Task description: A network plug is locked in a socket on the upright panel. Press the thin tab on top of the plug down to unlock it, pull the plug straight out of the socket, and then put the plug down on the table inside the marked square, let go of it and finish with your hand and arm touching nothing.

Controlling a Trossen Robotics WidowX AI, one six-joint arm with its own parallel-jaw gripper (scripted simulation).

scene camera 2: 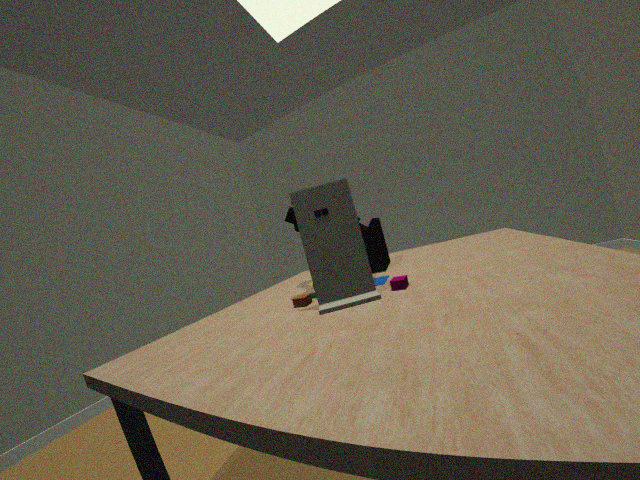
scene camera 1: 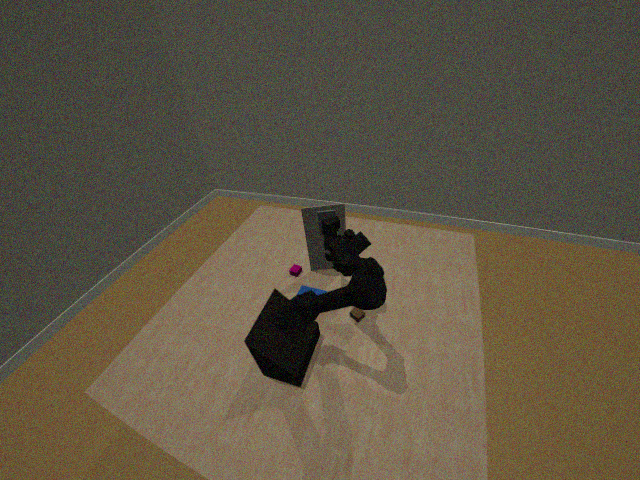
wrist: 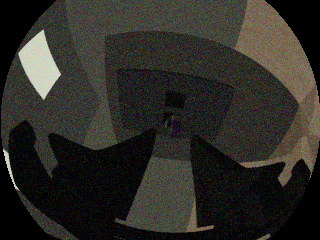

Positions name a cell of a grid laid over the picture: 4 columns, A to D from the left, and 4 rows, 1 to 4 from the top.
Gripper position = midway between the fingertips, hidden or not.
In view: my gripper (scene camera 1: C2).
My gripper shows as well in the wrist view (wrist: C3).
